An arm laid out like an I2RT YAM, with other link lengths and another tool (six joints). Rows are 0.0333 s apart.
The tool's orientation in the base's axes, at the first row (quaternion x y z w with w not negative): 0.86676 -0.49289 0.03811 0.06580
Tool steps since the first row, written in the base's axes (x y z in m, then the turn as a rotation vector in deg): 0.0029 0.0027 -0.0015 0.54 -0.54 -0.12; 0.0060 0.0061 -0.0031 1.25 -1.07 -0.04; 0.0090 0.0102 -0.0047 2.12 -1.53 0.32; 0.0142 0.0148 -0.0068 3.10 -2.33 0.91; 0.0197 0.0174 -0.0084 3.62 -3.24 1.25; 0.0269 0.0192 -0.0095 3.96 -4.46 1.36; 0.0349 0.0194 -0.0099 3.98 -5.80 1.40; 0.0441 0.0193 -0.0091 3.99 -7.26 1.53; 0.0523 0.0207 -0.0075 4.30 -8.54 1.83; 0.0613 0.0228 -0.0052 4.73 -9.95 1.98; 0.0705 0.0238 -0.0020 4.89 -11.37 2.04; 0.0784 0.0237 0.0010 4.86 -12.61 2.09
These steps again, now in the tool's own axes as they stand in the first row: -0.0010 -0.0040 0.0011 0.72 -0.20 0.20; -0.0025 -0.0085 0.0021 1.54 -0.54 0.20; -0.0047 -0.0133 0.0031 2.43 -1.02 -0.08; -0.0062 -0.0202 0.0045 3.68 -1.42 -0.54; -0.0058 -0.0264 0.0057 4.77 -1.38 -0.74; -0.0038 -0.0336 0.0065 5.99 -1.05 -0.66; 0.0001 -0.0406 0.0069 7.14 -0.38 -0.50; 0.0050 -0.0484 0.0061 8.41 0.36 -0.41; 0.0082 -0.0560 0.0043 9.69 0.76 -0.51; 0.0113 -0.0646 0.0018 11.13 1.12 -0.44; 0.0156 -0.0728 -0.0015 12.42 1.70 -0.29; 0.0201 -0.0793 -0.0045 13.47 2.36 -0.15
